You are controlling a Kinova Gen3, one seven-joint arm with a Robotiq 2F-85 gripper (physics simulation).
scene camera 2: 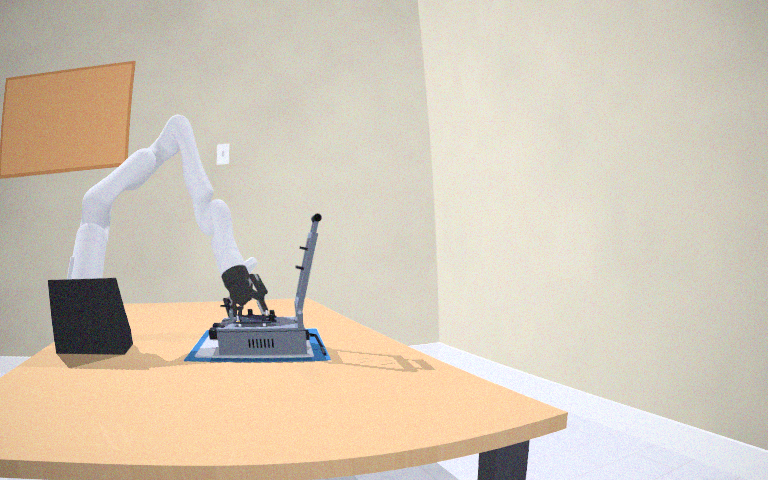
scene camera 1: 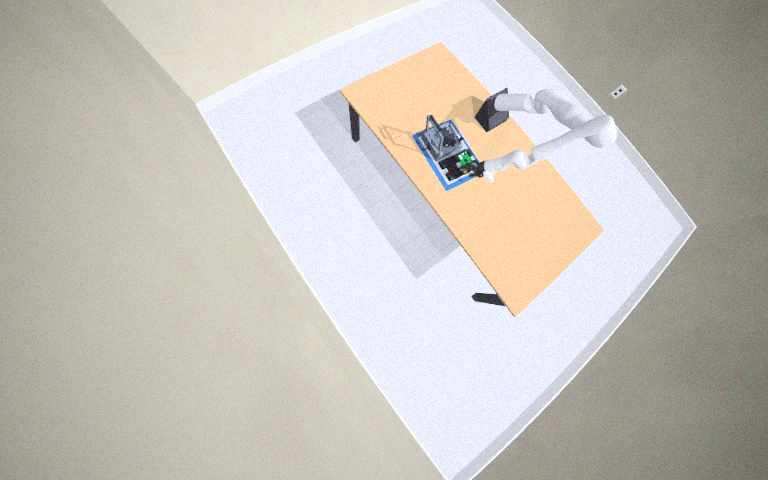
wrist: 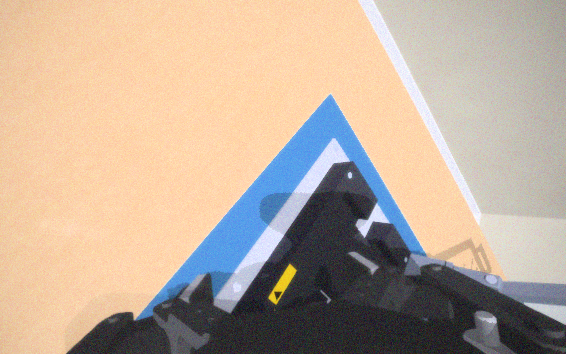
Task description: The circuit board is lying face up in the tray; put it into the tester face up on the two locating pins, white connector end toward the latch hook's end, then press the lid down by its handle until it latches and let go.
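The green circuit board lies in the black tray beside the grey tester. In the wrist view the board is hidden under my gripper's body. The tester's lid stands open and nearly upright, with its black handle at the top. My gripper is open and low over the tray, with its fingers spread wide around the board's place. Nothing is between the fingers.
Tester and tray stand on a white plate on a blue mat on the wooden table. The arm's black base block stands behind the tester.
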